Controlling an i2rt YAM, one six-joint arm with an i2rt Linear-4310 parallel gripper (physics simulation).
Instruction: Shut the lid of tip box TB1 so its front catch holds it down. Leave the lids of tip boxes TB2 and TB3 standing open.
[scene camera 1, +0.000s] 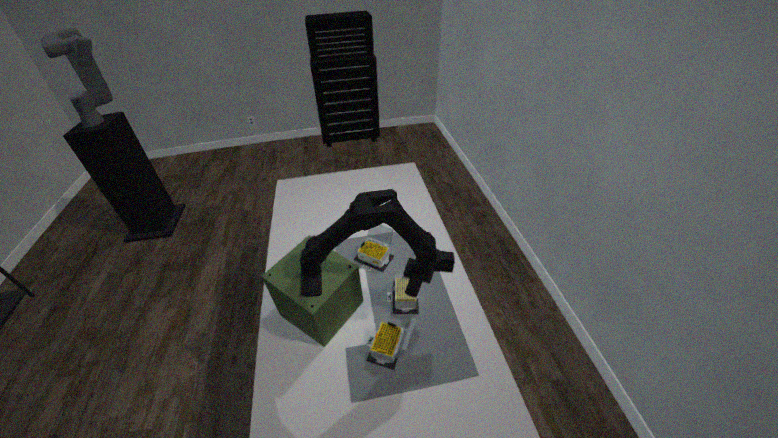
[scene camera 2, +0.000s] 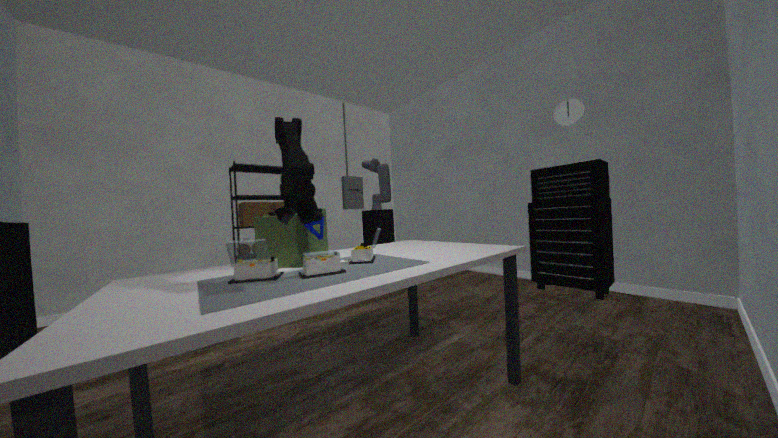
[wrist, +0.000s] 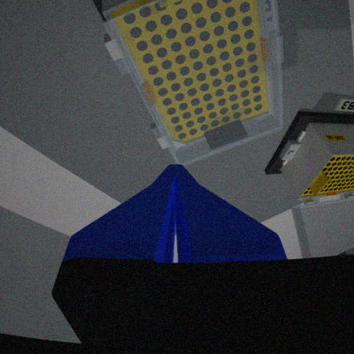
In view: the gripper (wrist: 175, 175), a clear lid (wrist: 211, 82), a clear lid (scene camera 2: 242, 252) and a tip box TB3 (scene camera 1: 381, 264).
